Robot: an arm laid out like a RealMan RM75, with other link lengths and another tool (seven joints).
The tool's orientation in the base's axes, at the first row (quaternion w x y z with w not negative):
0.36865, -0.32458, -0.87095, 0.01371
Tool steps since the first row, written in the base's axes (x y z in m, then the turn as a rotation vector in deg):
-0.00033, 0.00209, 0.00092, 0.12, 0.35, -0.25
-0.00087, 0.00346, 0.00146, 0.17, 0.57, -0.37
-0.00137, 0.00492, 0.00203, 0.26, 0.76, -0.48
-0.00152, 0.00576, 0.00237, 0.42, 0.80, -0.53
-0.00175, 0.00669, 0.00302, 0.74, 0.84, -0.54
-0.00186, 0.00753, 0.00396, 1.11, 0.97, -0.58
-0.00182, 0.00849, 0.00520, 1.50, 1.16, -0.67
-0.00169, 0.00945, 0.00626, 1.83, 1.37, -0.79
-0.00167, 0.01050, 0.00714, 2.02, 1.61, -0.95
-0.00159, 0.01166, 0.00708, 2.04, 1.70, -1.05
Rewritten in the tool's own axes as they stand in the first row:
0.00196, 0.00122, 0.00000, -0.02, 0.41, 0.18
0.00337, 0.00186, 0.00025, 0.01, 0.64, 0.28
0.00483, 0.00259, 0.00047, 0.00, 0.87, 0.34
0.00560, 0.00308, 0.00051, -0.09, 1.00, 0.28
0.00667, 0.00351, 0.00038, -0.24, 1.22, 0.09
0.00780, 0.00387, -0.00005, -0.38, 1.53, -0.09
0.00912, 0.00432, -0.00077, -0.53, 1.92, -0.24
0.01028, 0.00487, -0.00142, -0.66, 2.30, -0.32
0.01143, 0.00548, -0.00185, -0.72, 2.64, -0.28
0.01202, 0.00645, -0.00161, -0.74, 2.75, -0.20

